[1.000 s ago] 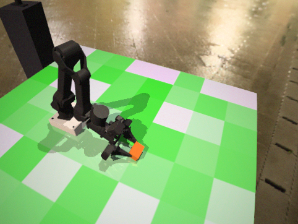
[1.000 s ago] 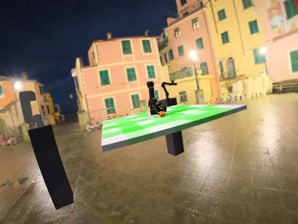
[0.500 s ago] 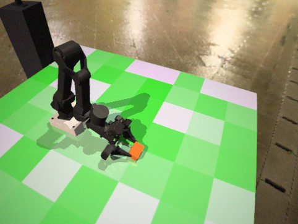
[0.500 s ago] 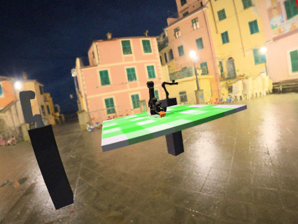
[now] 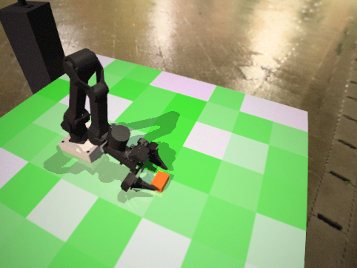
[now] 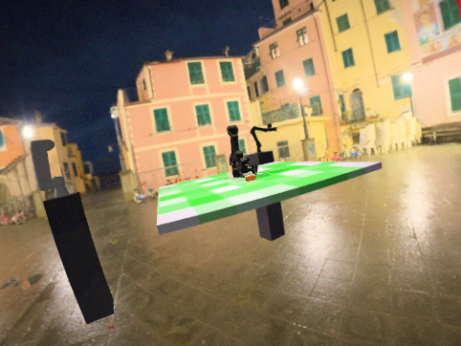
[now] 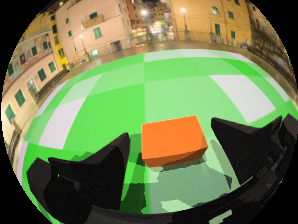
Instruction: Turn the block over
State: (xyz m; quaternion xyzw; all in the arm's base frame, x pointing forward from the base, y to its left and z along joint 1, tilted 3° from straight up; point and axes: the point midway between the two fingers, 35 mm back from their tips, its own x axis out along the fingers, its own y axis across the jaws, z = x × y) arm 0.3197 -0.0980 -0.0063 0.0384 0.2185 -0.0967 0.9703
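Now: the block 1 cm behind my gripper tip and 2 cm below it.
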